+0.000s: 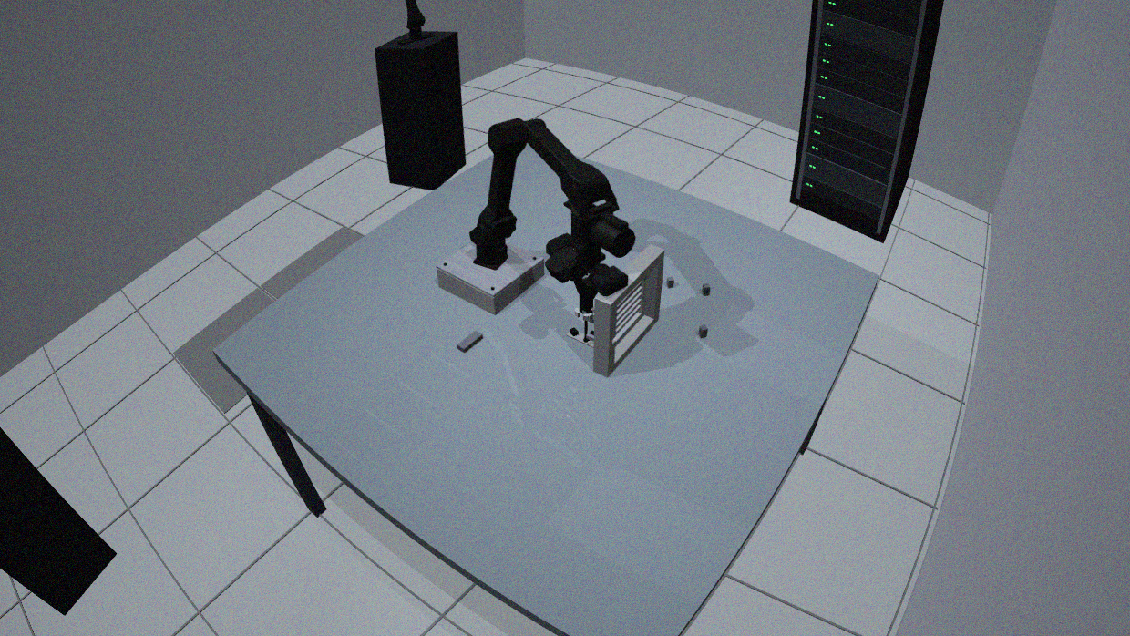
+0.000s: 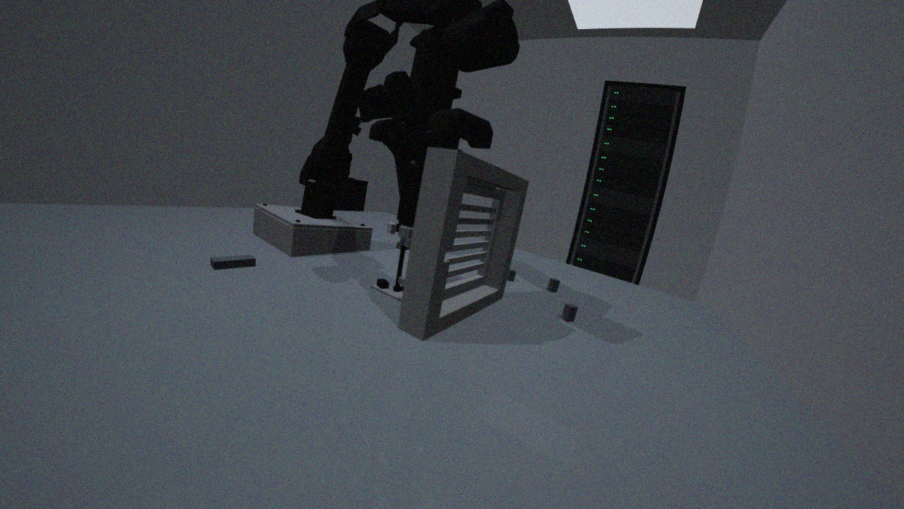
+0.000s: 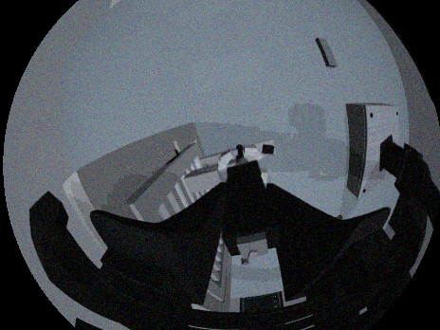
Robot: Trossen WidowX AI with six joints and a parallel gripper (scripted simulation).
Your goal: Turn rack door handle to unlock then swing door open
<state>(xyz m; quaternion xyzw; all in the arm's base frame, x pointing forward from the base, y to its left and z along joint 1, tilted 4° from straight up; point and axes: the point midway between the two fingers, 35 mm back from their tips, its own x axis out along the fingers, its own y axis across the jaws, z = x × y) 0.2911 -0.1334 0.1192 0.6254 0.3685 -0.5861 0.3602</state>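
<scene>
My gripper tip is 1 cm to the right of the upright handle and 3 cm above it. The rest, counted from my gripper tip: flat grey block: 23 cm behind, 9 cm to the right, 13 cm below.
</scene>
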